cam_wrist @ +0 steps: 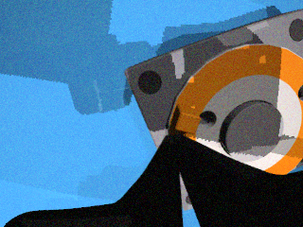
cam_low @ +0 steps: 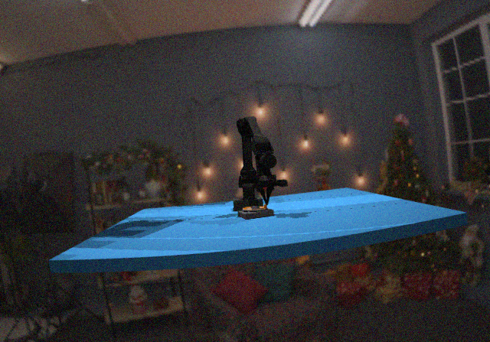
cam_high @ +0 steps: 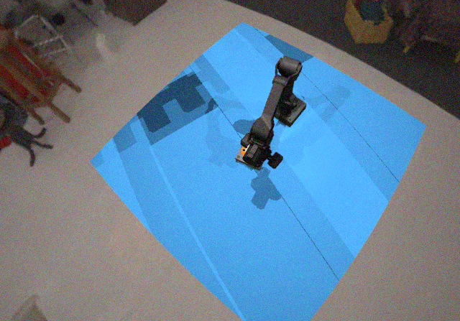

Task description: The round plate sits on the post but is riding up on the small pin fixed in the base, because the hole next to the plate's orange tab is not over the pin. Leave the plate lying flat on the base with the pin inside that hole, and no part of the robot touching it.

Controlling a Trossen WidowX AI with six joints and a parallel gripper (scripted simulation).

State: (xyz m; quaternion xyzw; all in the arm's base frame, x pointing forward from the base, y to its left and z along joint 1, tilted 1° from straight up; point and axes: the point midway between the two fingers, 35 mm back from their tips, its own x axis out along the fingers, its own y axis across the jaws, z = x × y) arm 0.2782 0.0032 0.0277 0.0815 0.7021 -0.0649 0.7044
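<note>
Right now the round plate is 3 cm to the right of my gripper tip and 1 cm below it.
</note>
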